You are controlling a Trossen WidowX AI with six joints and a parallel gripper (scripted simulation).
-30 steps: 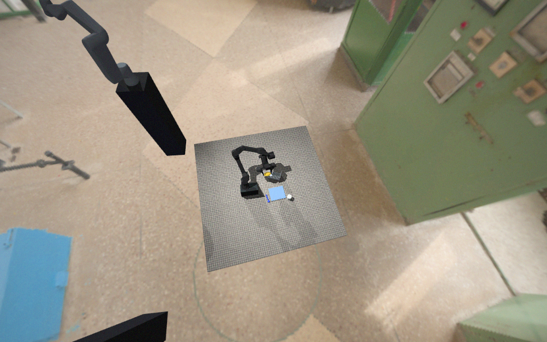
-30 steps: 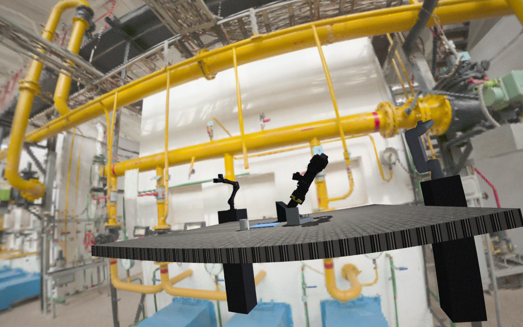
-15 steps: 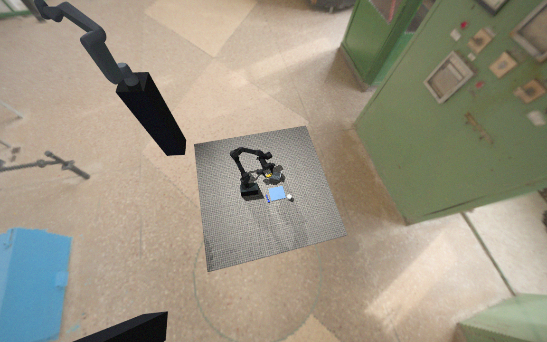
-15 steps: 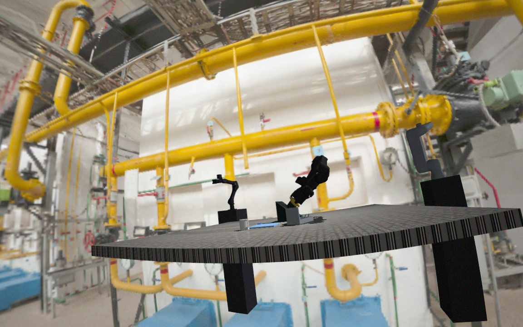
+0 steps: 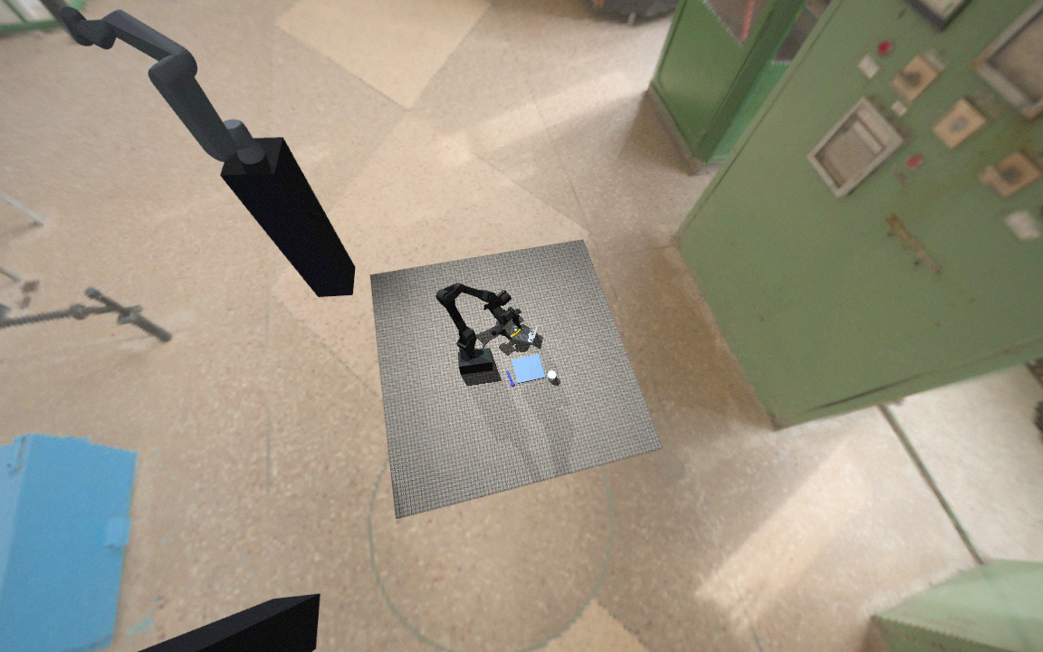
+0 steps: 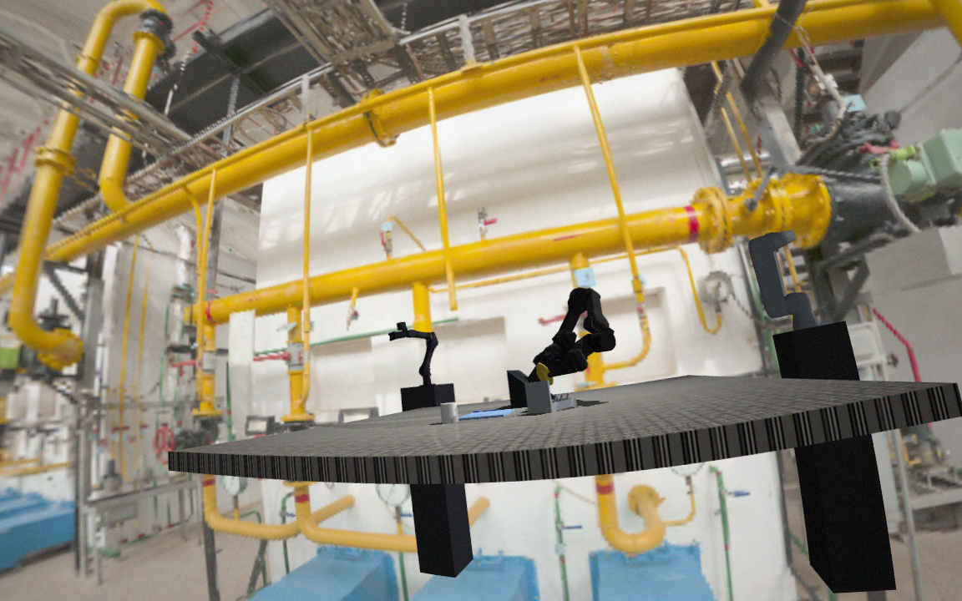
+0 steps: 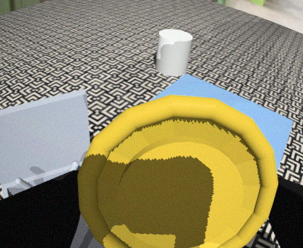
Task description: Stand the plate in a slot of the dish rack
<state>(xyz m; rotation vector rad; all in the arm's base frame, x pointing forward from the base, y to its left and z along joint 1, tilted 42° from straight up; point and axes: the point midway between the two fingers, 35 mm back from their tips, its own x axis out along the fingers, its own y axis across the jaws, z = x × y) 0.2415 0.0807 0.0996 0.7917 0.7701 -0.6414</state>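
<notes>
Right now my gripper tip is 4 cm short of the grey dish rack, 3 cm to the right of it and 7 cm above it. The rest, counted from my gripper tip: white cup 16 cm ahead, 22 cm to the right, 7 cm below; blue utensil 5 cm behind, 21 cm to the right, 9 cm below; yellow plate right at my gripper tip.
</notes>
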